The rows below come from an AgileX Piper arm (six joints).
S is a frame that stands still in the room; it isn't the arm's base.
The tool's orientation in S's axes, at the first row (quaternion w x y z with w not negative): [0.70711, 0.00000, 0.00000, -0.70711]
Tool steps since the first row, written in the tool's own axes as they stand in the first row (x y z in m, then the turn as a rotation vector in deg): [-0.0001, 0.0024, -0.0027, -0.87, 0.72, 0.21]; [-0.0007, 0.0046, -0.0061, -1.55, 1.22, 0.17]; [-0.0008, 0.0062, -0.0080, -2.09, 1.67, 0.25]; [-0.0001, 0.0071, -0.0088, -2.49, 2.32, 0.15]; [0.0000, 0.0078, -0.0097, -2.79, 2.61, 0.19]
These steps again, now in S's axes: [0.0024, 0.0001, -0.0027, 0.72, 0.87, 0.21]; [0.0046, 0.0007, -0.0061, 1.22, 1.55, 0.17]; [0.0062, 0.0008, -0.0080, 1.67, 2.09, 0.25]; [0.0071, 0.0001, -0.0088, 2.32, 2.49, 0.15]; [0.0078, 0.0000, -0.0097, 2.61, 2.79, 0.19]
